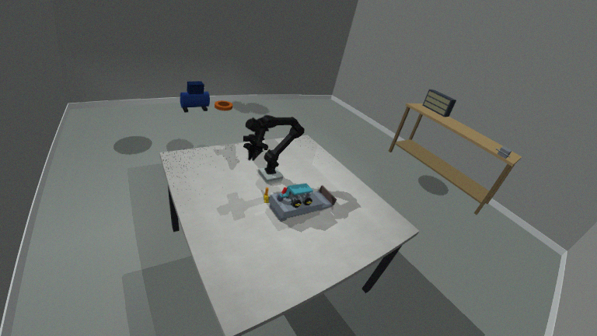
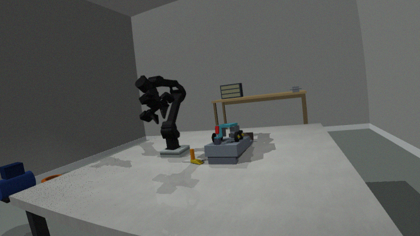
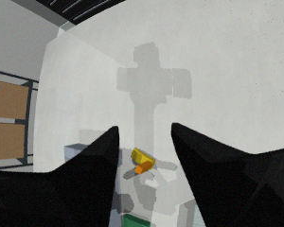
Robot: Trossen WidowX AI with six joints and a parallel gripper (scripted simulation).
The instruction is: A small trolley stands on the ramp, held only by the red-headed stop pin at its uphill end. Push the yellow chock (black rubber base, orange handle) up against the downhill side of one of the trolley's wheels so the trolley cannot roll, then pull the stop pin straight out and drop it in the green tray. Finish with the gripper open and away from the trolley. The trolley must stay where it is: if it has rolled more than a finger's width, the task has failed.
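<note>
The yellow chock lies 100 mm ahead of my gripper tip, 90 mm to the left of it and 200 mm below it. Also, from my gripper tip: grey ramp: 210 mm ahead, 230 mm to the left, 180 mm below; then teal trolley: 210 mm ahead, 230 mm to the left, 110 mm below; then red-headed stop pin: 210 mm ahead, 130 mm to the left, 90 mm below.
</note>
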